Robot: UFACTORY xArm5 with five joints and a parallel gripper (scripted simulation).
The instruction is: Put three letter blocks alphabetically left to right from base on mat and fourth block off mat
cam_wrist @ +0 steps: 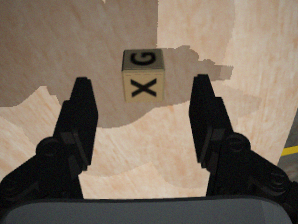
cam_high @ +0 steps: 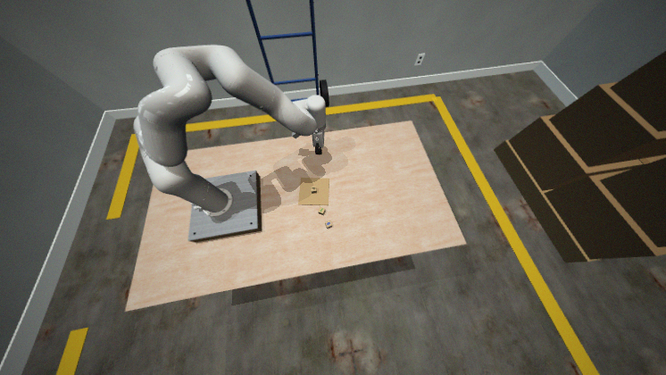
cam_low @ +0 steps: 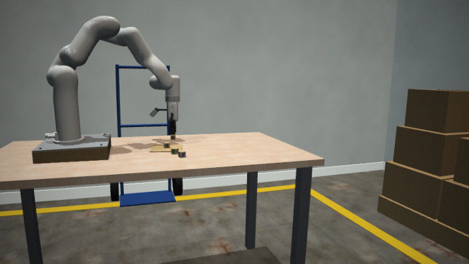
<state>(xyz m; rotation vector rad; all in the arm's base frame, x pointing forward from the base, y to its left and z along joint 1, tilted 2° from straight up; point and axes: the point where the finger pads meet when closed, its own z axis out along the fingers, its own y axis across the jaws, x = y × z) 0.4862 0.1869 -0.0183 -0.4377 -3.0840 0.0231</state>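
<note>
Right now the block is 4 cm below my hand. Also, from my hand: tan mat: 7 cm behind, 21 cm to the right, 5 cm below.
</note>
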